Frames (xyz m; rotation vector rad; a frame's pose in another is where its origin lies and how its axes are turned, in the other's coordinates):
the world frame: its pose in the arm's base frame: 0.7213 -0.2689 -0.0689 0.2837 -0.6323 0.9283
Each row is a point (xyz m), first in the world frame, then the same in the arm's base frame.
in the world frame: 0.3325 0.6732 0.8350
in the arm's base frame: -0.0010 -0.0677 0.7670
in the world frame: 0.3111 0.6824 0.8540
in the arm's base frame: -0.0251 -0.0856 0.7684
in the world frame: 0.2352 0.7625 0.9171
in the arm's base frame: -0.1476 -0.1195 0.7680
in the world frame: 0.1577 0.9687 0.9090
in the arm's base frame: -0.3463 -0.0468 0.7060
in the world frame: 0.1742 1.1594 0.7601
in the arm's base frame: -0.4374 0.1469 0.5920
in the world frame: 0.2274 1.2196 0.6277
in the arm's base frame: -0.4125 0.2810 0.5186
